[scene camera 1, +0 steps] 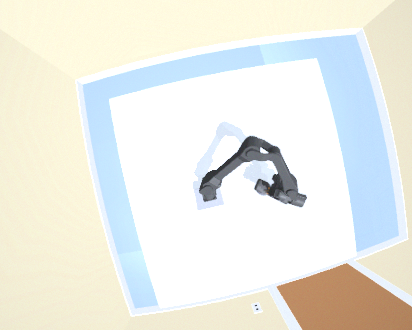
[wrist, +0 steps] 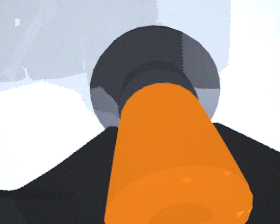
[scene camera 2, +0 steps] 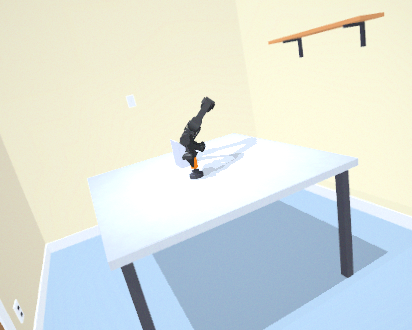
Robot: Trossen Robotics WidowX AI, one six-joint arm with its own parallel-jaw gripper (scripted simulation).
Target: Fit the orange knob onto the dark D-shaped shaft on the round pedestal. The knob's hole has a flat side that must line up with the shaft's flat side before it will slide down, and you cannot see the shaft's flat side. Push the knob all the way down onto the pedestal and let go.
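Observation:
You'd see my gripper in the pictures, along with an orange knob and a pedestal.

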